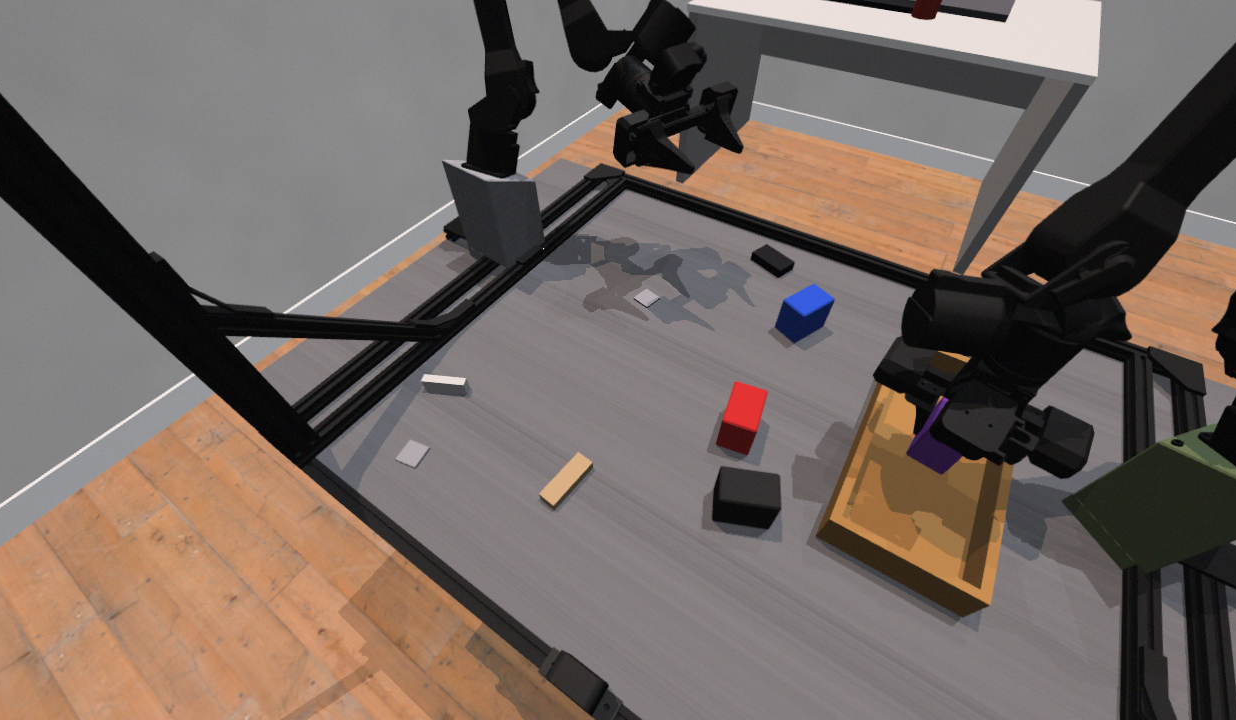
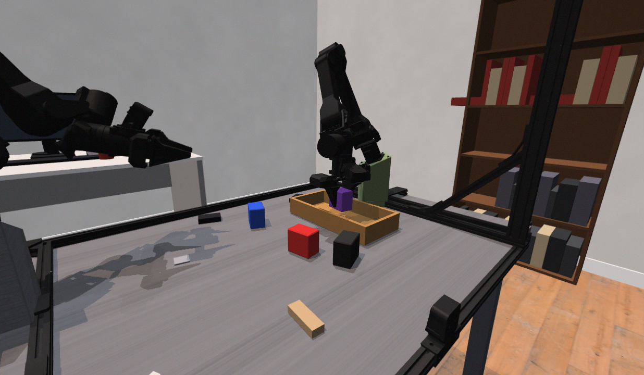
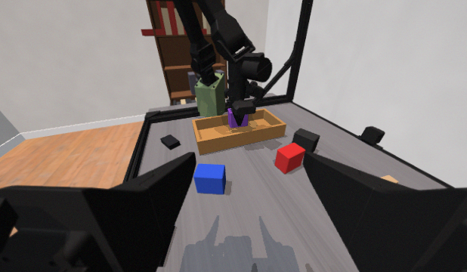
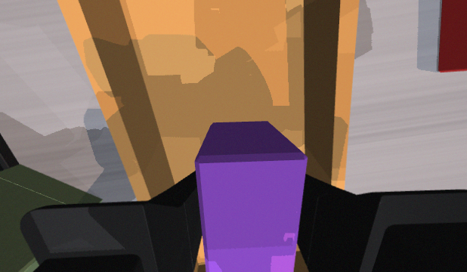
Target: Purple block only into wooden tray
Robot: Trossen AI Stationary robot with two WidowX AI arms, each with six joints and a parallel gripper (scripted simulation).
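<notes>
Right now the wooden tray is 7 cm below my right hand. From my right hand the other things lie so: red block: 7 cm behind, 20 cm to the left, 6 cm below; purple block: 1 cm below; black block: 17 cm behind, 16 cm to the left, 6 cm below.
</notes>
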